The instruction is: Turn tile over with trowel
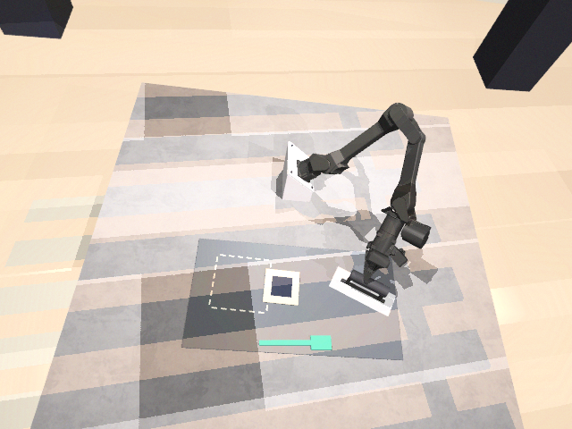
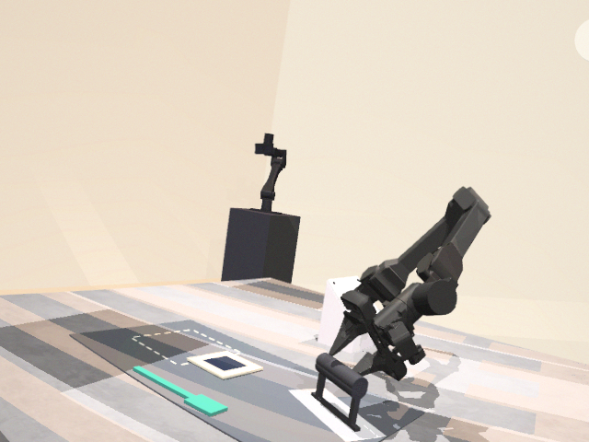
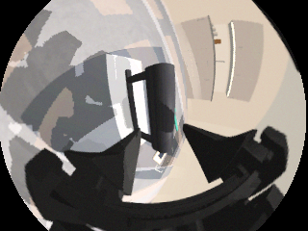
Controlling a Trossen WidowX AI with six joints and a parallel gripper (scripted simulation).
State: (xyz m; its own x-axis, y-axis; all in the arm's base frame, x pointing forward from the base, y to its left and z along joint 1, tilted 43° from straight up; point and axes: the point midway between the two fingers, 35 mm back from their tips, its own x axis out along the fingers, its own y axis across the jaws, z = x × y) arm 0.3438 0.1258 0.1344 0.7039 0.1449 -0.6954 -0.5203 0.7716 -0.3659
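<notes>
Right now my gripper tip is 30 mm short of the grey mat, 200 mm to the left of it and 100 mm above it. From my gripper tip the other things lie so: teal flat tool: 170 mm ahead, 190 mm to the right, 70 mm below; tile: 240 mm to the right, 70 mm below.
</notes>
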